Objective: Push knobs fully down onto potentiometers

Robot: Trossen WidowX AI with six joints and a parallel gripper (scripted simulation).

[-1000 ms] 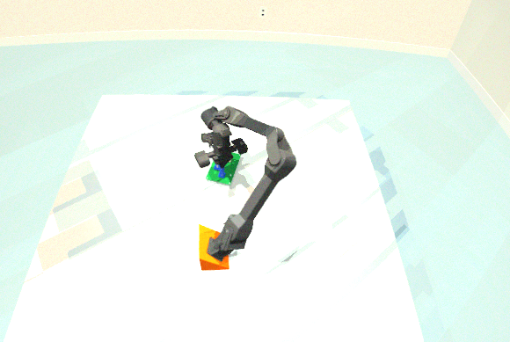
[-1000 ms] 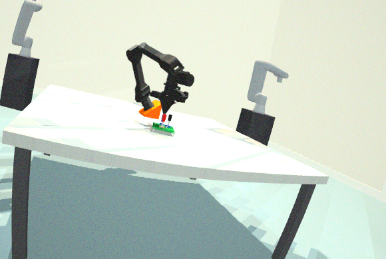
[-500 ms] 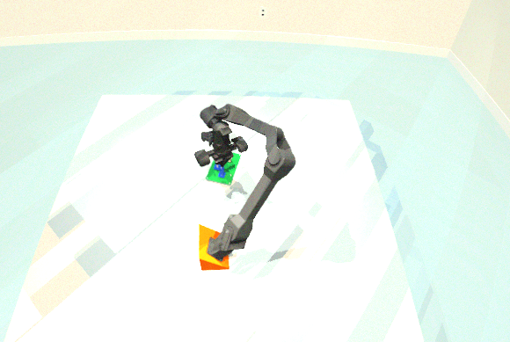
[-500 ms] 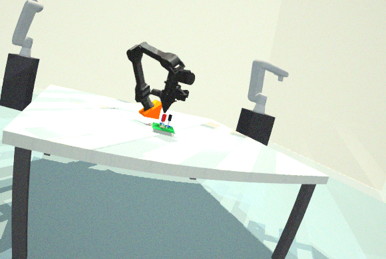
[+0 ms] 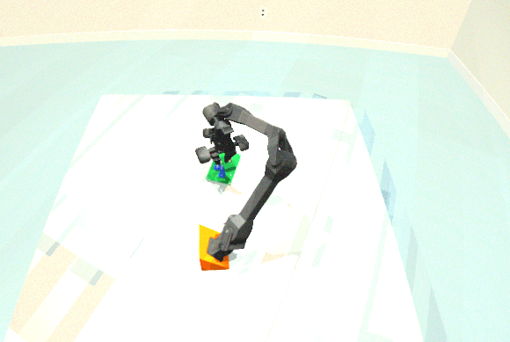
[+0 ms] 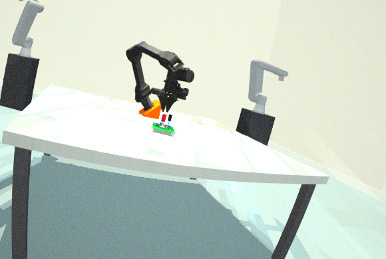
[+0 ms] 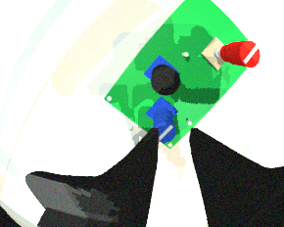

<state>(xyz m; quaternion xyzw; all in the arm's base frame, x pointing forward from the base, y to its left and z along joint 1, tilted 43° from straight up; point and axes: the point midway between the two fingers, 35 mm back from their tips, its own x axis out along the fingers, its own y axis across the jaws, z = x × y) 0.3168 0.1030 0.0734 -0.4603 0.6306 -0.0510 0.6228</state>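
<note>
The blue knob is 3 cm below my gripper tip and 1 cm behind it. Round my gripper tip: red knob: 7 cm ahead, 1 cm to the right, 1 cm below.
</note>
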